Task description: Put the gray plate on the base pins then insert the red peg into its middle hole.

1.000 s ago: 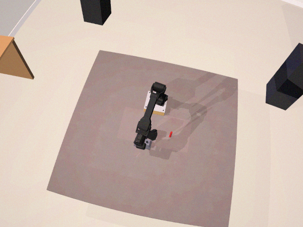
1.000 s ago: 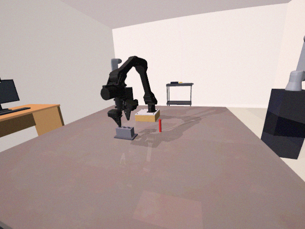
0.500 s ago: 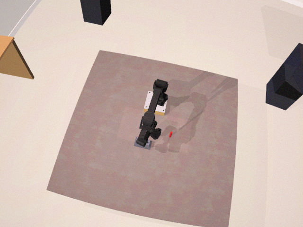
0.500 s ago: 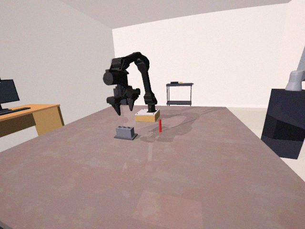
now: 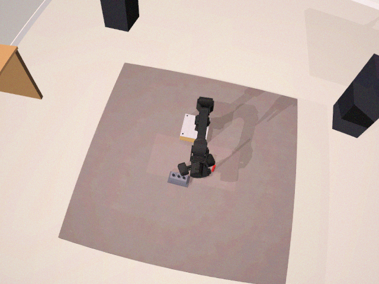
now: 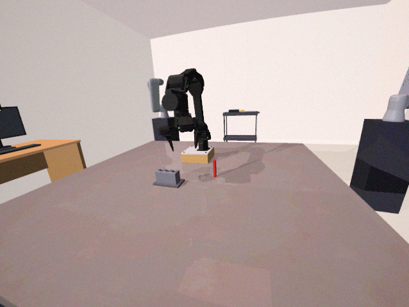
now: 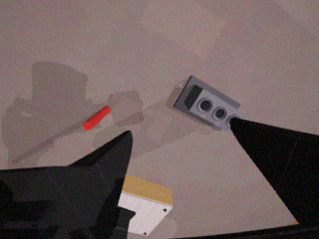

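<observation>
My gripper tip is now 110 mm above the red peg, 90 mm to the right of it and 90 mm past it. Round my gripper tip: gray plate (100 mm below, 80 mm to the right, 30 mm ahead).
</observation>
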